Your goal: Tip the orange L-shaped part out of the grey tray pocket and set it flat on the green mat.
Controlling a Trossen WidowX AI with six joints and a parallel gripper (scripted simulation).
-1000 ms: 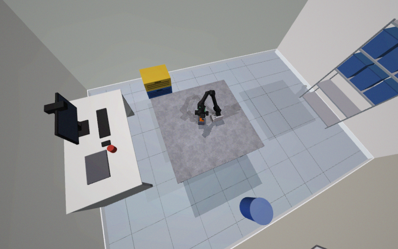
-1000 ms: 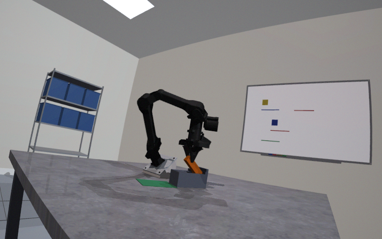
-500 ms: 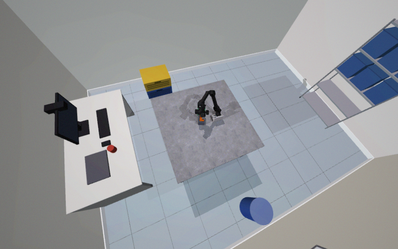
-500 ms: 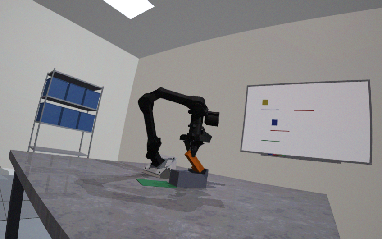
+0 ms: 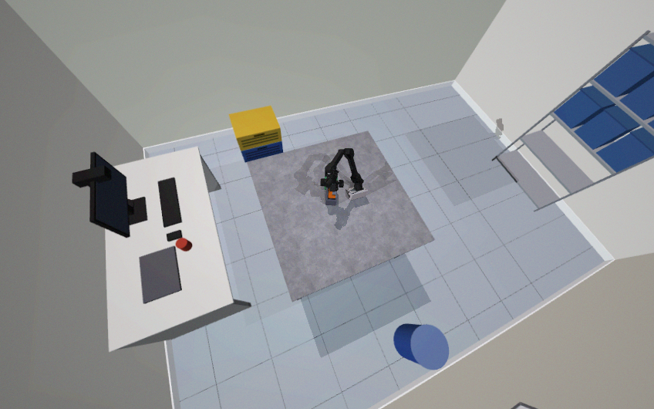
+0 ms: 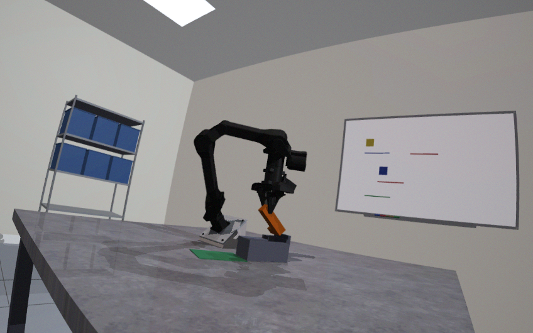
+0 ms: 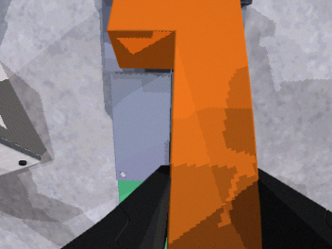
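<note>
My gripper tip is 17 cm above the green mat, 13 cm to the left of it and 6 cm past it. The rest, counted from my gripper tip: orange L-shaped part 3 cm to the left, 3 cm below, 1 cm behind.
</note>
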